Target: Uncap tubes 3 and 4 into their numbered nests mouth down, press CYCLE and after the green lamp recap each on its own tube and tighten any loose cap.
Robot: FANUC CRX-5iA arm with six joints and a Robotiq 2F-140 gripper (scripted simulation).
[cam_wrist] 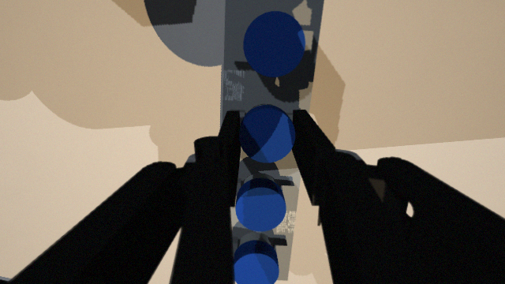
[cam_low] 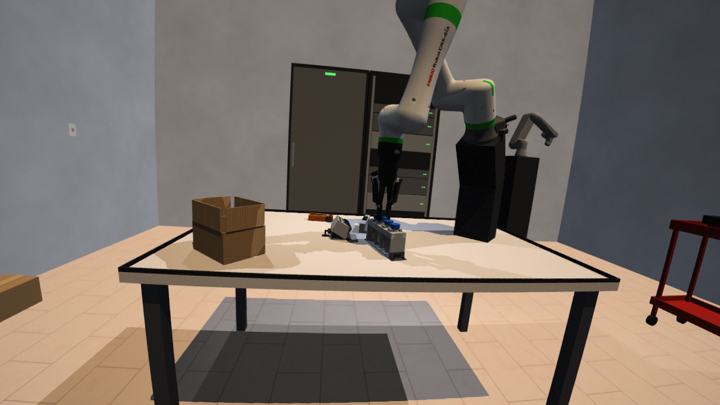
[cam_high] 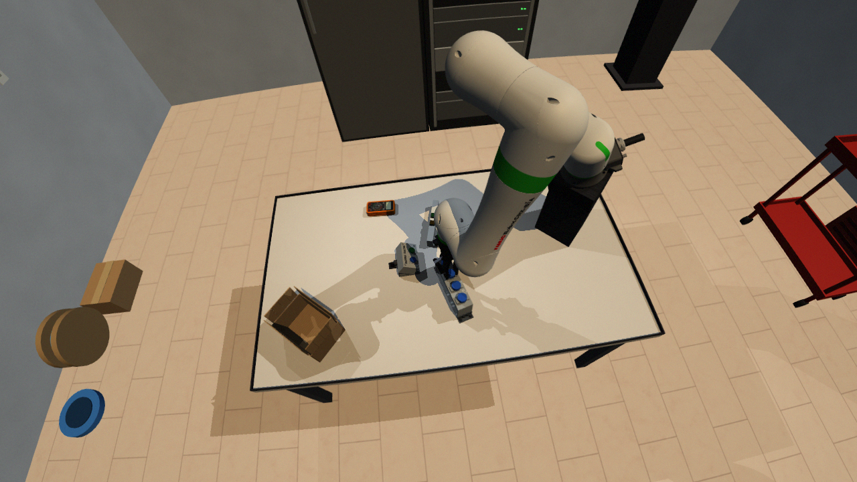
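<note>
Now: hand 3 cm above the blue cap. From my hand the other things lie so: blue cycle key: 14 cm ahead, 11 cm to the right, 8 cm below; key housing: 16 cm ahead, 13 cm to the right, 9 cm below; green ready key: 14 cm ahead, 15 cm to the right, 8 cm below.
</note>
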